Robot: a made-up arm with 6 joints.
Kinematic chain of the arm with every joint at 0, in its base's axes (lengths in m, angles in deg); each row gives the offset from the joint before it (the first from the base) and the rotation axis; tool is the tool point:
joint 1: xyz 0 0 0.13 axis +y
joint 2: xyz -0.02 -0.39 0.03 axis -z
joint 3: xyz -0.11 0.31 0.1 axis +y
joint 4: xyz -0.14 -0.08 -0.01 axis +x
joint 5: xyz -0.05 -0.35 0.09 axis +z
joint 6: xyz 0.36 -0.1 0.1 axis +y
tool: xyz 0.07 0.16 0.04
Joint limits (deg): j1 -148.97..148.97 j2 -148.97..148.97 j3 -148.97..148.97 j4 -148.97..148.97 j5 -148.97..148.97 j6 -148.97..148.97
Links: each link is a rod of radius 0.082 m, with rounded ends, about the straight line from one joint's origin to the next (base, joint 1, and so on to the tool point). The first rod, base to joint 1, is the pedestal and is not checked.
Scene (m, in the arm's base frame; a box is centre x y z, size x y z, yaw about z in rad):
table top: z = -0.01
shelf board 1: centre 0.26 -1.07 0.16 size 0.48 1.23 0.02 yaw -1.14
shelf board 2: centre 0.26 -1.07 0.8 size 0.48 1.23 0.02 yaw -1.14
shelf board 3: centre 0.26 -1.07 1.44 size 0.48 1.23 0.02 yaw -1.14
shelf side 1: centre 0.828 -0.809 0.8 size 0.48 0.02 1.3 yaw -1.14
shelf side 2: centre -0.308 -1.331 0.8 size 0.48 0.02 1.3 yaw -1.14
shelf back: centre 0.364 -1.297 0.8 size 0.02 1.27 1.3 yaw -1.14
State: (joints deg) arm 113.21 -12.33 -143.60 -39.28 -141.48 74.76
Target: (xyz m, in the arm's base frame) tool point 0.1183 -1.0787 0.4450
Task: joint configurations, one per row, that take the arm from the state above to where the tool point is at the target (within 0.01 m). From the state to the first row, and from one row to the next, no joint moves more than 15 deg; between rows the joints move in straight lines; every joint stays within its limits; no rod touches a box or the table.
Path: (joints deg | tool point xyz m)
1: 117.89 -20.20 -129.77 -38.88 -133.33 73.24 | -0.4015 -0.6863 0.5324
2: 122.57 -28.08 -115.93 -38.48 -125.17 71.72 | -0.2295 -0.8206 0.6151
3: 127.25 -35.95 -102.10 -38.09 -117.02 70.19 | -0.0423 -0.9618 0.5842
4: 131.93 -43.83 -88.26 -37.69 -108.86 68.67 | 0.1183 -1.0787 0.4450

